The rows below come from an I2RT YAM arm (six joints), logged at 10 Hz.
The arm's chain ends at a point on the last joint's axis. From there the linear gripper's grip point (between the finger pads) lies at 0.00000 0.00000 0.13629 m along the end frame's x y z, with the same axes.
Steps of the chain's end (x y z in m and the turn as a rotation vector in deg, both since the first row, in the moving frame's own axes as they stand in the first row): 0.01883, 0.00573, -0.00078, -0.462, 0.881, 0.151; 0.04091, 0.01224, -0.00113, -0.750, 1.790, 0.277; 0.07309, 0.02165, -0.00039, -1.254, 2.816, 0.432; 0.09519, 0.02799, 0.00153, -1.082, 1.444, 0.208; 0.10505, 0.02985, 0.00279, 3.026, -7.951, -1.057; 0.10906, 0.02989, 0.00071, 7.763, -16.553, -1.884
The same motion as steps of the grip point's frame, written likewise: 0.02092, 0.00683, -0.00080, -0.462, 0.881, 0.151; 0.04516, 0.01403, -0.00121, -0.750, 1.790, 0.277; 0.07977, 0.02466, -0.00059, -1.254, 2.816, 0.432; 0.09862, 0.03057, 0.00146, -1.082, 1.444, 0.208; 0.08614, 0.02285, 0.00129, 3.026, -7.951, -1.057; 0.07006, 0.01238, -0.00617, 7.763, -16.553, -1.884
